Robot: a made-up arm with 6 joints.
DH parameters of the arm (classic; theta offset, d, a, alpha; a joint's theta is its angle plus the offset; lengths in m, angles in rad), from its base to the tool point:
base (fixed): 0.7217 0 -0.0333 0
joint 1: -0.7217 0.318 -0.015 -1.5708
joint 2: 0.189 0 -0.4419 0
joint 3: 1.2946 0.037 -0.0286 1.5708
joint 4: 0 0.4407 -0.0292 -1.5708
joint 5: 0 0.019 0.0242 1.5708
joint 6: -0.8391 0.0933 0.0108 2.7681
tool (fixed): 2.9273 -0.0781 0 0
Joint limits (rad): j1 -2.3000..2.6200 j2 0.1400..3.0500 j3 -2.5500..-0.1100 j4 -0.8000..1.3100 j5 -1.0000..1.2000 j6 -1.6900..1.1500
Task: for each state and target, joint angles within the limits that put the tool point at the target. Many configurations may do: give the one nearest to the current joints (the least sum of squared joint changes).
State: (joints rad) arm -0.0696 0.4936 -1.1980 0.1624 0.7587 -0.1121
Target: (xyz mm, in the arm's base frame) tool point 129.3 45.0 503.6
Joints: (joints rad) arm -0.0458 0.5595 -0.4548 0.0794 0.9601 -0.1327
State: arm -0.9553 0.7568 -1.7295 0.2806 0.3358 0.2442
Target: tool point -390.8 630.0 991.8
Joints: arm -0.9446 0.1997 -2.2441 0.3263 0.1400 0.2706
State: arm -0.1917 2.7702 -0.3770 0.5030 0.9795 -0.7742
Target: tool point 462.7 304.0 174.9
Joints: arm 0.3548 2.2198 -1.2099 0.7788 0.8850 -0.7205
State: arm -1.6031 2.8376 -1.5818 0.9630 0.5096 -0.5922
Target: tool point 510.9 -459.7 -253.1
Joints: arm -0.8273 3.0500 -1.8378 1.0247 0.2446 -0.5574
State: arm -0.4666 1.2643 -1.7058 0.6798 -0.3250 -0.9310
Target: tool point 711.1 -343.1 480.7
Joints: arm -0.4399 1.9514 -1.4355 0.6838 -0.2731 -0.9271
